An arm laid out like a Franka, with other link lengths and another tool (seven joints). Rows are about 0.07 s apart.
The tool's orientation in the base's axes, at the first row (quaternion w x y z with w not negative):
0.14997, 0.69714, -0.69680, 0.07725
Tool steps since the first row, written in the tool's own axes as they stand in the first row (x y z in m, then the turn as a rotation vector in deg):
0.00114, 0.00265, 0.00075, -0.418, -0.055, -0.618
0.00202, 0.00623, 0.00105, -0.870, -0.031, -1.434
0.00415, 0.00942, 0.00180, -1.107, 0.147, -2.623
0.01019, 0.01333, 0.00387, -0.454, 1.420, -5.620
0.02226, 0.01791, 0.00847, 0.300, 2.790, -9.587
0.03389, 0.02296, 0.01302, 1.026, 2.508, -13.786
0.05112, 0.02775, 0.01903, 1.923, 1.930, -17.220
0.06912, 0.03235, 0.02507, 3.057, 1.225, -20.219
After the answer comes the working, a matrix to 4 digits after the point.
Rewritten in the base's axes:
-0.00269, -0.00128, -0.00008, 0.110, 0.591, 0.445
-0.00627, -0.00215, 0.00028, 0.161, 1.279, 1.074
-0.00948, -0.00435, 0.00057, 0.101, 1.883, 2.138
-0.01348, -0.01068, 0.00093, -0.851, 2.234, 5.300
-0.01829, -0.02351, 0.00088, -1.799, 2.797, 9.419
-0.02358, -0.03590, 0.00078, -1.081, 3.434, 13.581
-0.02866, -0.05406, 0.00106, -0.143, 3.662, 17.045
-0.03354, -0.07297, 0.00153, 0.881, 3.525, 20.161

The tool's axes in the first row as the columns of a matrix, in the base's axes (rounded; the answer above uses it unrounded):
0.0170, -0.9947, -0.1013
-0.9484, 0.0160, -0.3168
0.3167, 0.1014, -0.9431

